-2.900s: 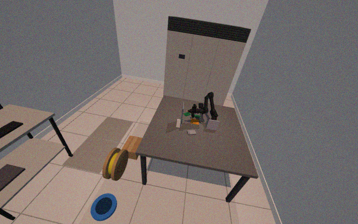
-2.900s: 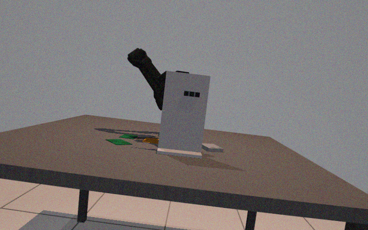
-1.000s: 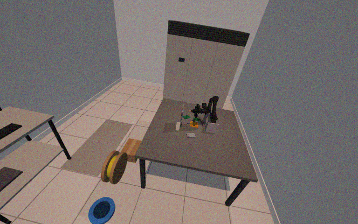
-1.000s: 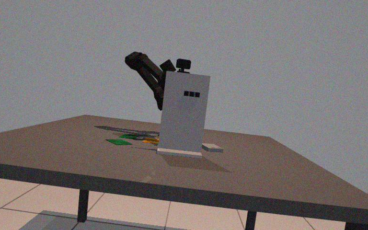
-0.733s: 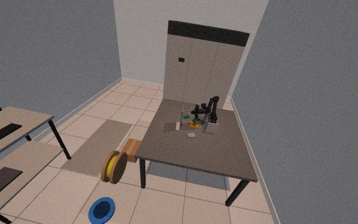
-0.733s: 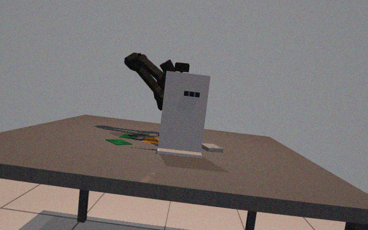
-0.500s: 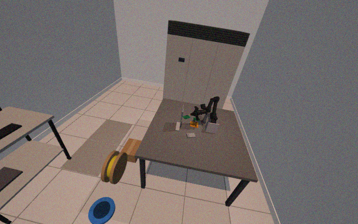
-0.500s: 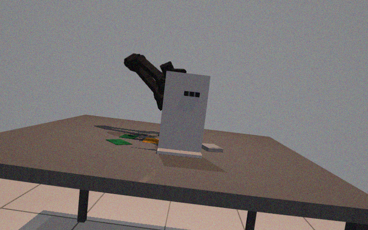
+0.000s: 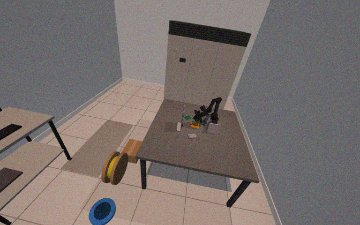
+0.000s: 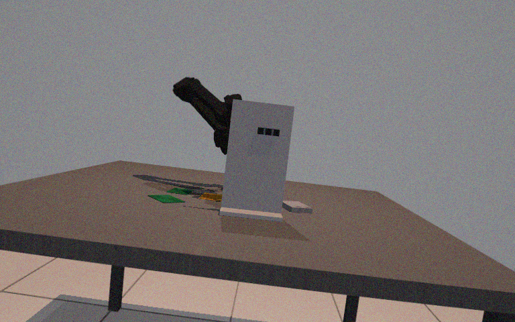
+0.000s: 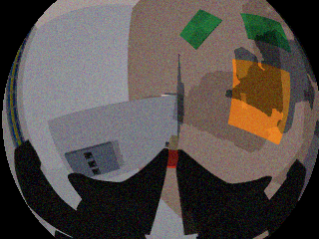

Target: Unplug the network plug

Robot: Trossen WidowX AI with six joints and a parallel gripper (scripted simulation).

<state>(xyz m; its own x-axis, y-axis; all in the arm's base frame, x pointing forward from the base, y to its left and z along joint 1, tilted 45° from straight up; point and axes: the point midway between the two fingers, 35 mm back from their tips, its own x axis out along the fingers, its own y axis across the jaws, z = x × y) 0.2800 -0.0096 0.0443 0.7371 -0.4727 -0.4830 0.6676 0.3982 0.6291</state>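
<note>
Now: gripper tip 7 cm past the orange square, 4 cm to the left of it and 14 cm above it. Also, from my gripper tip: grey block 20 cm to the left, 13 cm below; then grey panel 15 cm ahead, 5 cm to the left; then network plug 1 cm ahead.
</note>
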